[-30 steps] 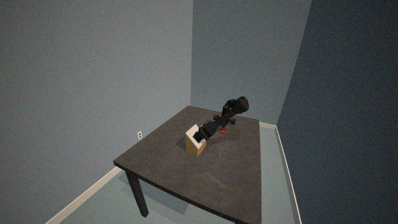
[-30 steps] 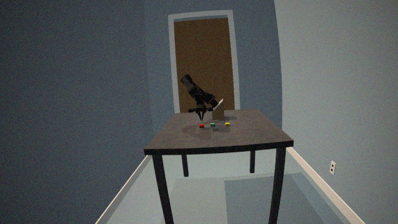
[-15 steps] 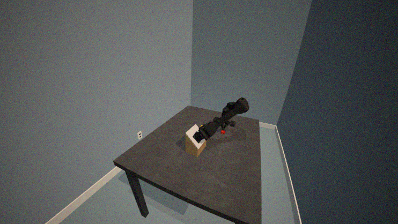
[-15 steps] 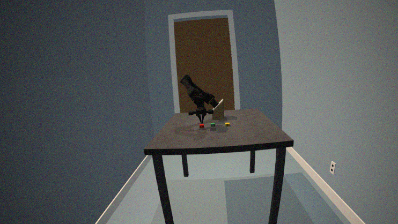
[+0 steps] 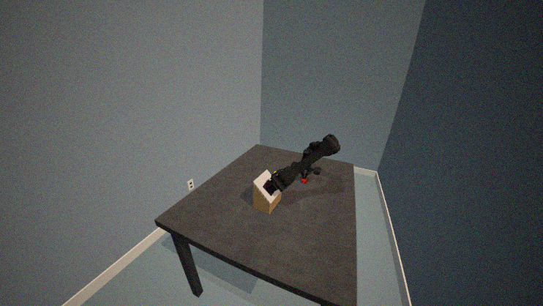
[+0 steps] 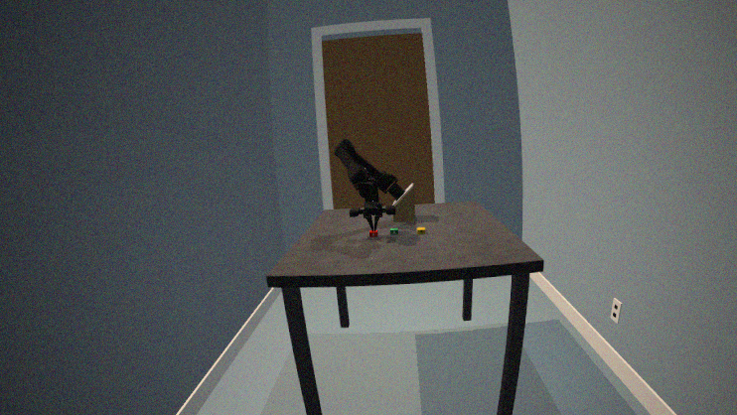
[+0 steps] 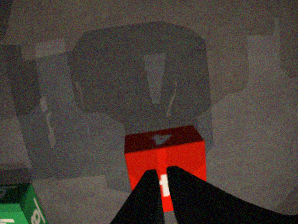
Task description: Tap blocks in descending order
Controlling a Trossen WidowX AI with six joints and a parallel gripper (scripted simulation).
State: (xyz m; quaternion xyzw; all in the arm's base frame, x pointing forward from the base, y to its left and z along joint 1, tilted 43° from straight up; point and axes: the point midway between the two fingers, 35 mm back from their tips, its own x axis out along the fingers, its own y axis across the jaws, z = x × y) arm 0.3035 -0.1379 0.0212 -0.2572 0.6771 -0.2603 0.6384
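Now: the red block 10 mm below my gripper tip. Round my gripper tip: green block (80 mm to the left, 20 mm behind, 10 mm below); yellow block (200 mm to the left, 10 mm below, 10 mm behind).
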